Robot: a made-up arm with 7 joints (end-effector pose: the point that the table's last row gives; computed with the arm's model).
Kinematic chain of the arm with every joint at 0, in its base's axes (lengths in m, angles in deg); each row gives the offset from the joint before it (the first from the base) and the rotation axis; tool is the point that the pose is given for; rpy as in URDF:
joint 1: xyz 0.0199 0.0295 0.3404 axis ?
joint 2: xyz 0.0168 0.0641 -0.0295 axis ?
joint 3: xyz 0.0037 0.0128 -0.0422 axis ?
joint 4: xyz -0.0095 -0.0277 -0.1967 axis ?
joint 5: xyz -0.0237 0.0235 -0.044 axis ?
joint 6: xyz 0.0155 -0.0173 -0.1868 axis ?
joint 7: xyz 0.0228 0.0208 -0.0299 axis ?
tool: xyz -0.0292 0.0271 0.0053 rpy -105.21 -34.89 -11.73
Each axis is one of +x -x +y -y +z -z.
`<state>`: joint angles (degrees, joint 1 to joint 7).
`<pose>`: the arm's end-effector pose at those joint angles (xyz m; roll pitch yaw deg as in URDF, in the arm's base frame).
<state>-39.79 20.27 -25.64 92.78 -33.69 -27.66 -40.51</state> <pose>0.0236 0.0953 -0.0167 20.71 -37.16 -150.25</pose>
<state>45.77 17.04 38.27 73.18 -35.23 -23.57 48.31</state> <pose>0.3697 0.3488 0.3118 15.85 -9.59 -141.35</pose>
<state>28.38 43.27 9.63 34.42 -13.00 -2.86 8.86</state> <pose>0.3022 0.4493 0.1266 -8.51 -37.89 -90.27</pose>
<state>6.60 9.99 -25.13 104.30 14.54 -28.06 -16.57</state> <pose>0.2893 0.0654 0.1422 79.65 -14.16 170.53</pose>
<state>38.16 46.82 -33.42 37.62 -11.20 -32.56 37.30</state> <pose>0.3875 0.3733 0.1456 -39.78 -35.90 -138.05</pose>
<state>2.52 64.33 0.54 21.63 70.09 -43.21 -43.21</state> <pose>0.0944 0.5360 0.1354 72.36 -35.81 -71.52</pose>
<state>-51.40 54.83 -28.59 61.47 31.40 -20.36 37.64</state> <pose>-0.0738 0.3708 -0.0295 -146.30 -51.17 -17.37</pose>
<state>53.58 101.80 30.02 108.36 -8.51 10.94 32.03</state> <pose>0.0237 0.2284 0.6180 27.86 49.01 -88.86</pose>
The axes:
joint 1: -y
joint 2: +x
joint 3: +z
joint 4: -y
joint 5: +z
joint 6: +y
joint 7: -x

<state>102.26 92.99 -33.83 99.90 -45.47 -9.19 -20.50</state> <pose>0.1016 0.2919 0.5811 105.56 60.13 -14.75</pose>
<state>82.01 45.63 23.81 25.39 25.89 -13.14 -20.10</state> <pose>0.3402 0.4781 0.3748 122.93 -28.80 -140.90</pose>
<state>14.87 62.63 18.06 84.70 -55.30 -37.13 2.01</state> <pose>0.2861 0.3497 0.3384 -37.03 41.08 -148.61</pose>
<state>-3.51 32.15 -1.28 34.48 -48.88 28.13 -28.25</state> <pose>0.1402 0.3424 -0.0570 -50.18 23.11 -78.06</pose>
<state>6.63 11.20 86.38 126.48 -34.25 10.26 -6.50</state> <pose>0.0443 0.3147 0.2635 53.29 -10.29 -50.21</pose>
